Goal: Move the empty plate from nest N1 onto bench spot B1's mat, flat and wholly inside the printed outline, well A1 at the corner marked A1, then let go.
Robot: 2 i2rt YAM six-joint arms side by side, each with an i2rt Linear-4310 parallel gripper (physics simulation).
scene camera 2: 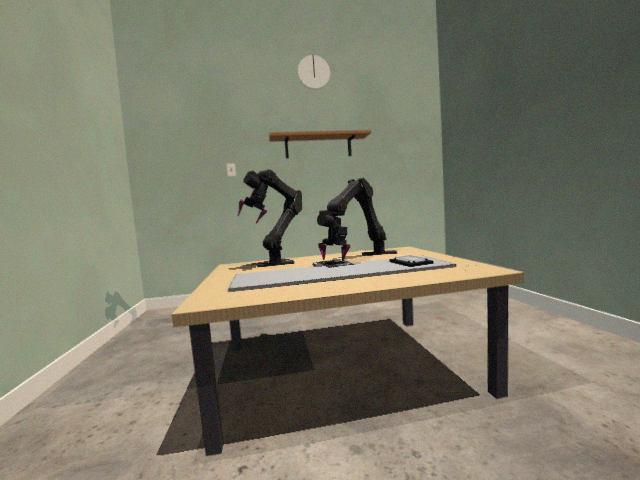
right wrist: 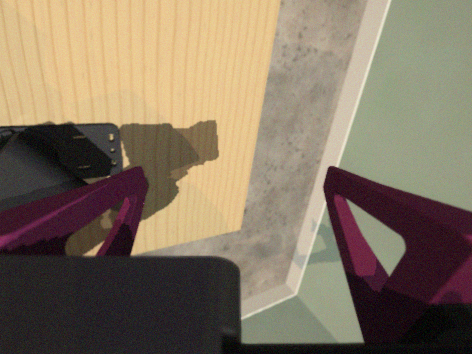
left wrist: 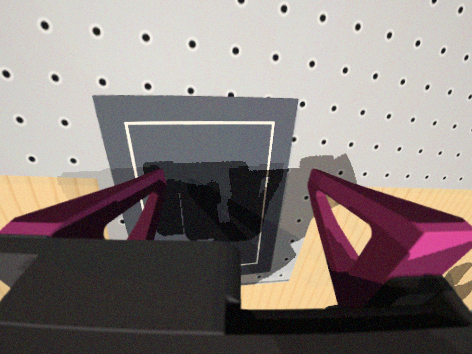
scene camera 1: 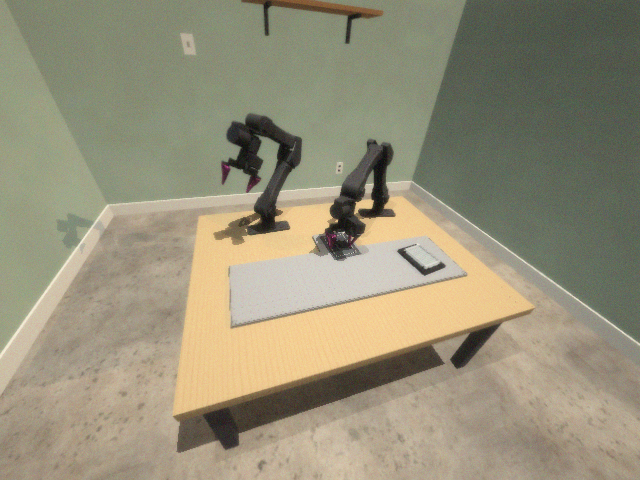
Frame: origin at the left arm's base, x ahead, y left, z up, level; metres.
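Seen in the pictures: left gripper, between the fingertips: [scene camera 2: 333, 260] [left wrist: 237, 177] [scene camera 1: 339, 247]; right gripper, between the fingertips: [scene camera 2: 247, 219] [right wrist: 235, 176] [scene camera 1: 234, 188]; left arm's base, origin of its link: [scene camera 2: 379, 253] [scene camera 1: 376, 213]; right arm's base, origin of its link: [scene camera 2: 275, 264] [right wrist: 27, 154] [scene camera 1: 268, 228].
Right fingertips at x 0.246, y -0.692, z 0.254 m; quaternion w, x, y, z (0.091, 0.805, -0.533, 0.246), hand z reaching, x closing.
Observation:
Offsets run from my right fingertips to a thing's middle. "spot": to the spot under its first point. Level surfaces: height alone.
The pale plate @(0.769 m left, 0.157 m ahead, 0.222 m down) [scene camera 1: 423, 255] [scene camera 2: 411, 257] lies in its dark nest @(spot: 0.733 m left, 0.222 m ahead, 0.231 m down) [scene camera 1: 419, 268] [scene camera 2: 415, 263] at the right end of the grey board. The dark mat @(0.239 m down) [left wrist: 195, 109] with its printed white outline @(spot: 0.453 m left, 0.118 m ahead, 0.239 m down) [left wrist: 200, 122] lies at the board's back edge. In the left wrist view the mat's lower part is in shadow and partly hidden by the gripper; no corner mark A1 can be read. My left gripper [scene camera 1: 341, 245] [scene camera 2: 333, 258] [left wrist: 237, 177] is open and empty, low above the mat. My right gripper [scene camera 1: 236, 187] [scene camera 2: 248, 218] [right wrist: 235, 176] is open and empty, raised high at the picture's left.
The perforated grey board @(0.241 m down) [scene camera 1: 289, 289] [scene camera 2: 289, 279] runs across the wooden table [scene camera 1: 310, 351] [scene camera 2: 361, 294]. My right arm's base [scene camera 1: 268, 227] and left arm's base [scene camera 1: 377, 212] stand at the table's back. A wall shelf [scene camera 1: 315, 6] [scene camera 2: 320, 135] hangs behind and above them.

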